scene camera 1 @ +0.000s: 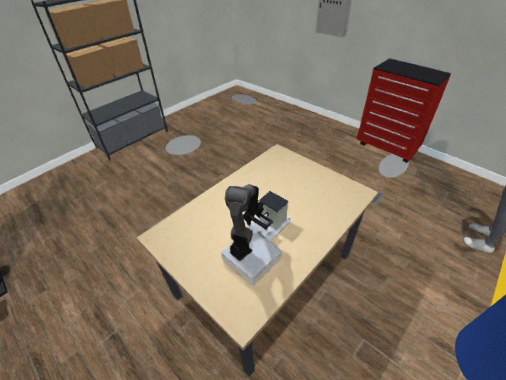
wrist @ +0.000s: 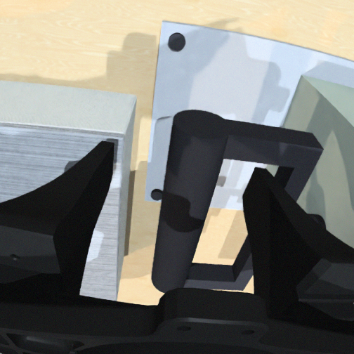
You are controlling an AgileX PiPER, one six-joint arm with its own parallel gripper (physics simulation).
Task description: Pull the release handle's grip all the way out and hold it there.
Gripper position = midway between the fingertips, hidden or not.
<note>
In view: the gripper point(wrist: 182, 170) and a pale base plate point(wrist: 244, 77).
</note>
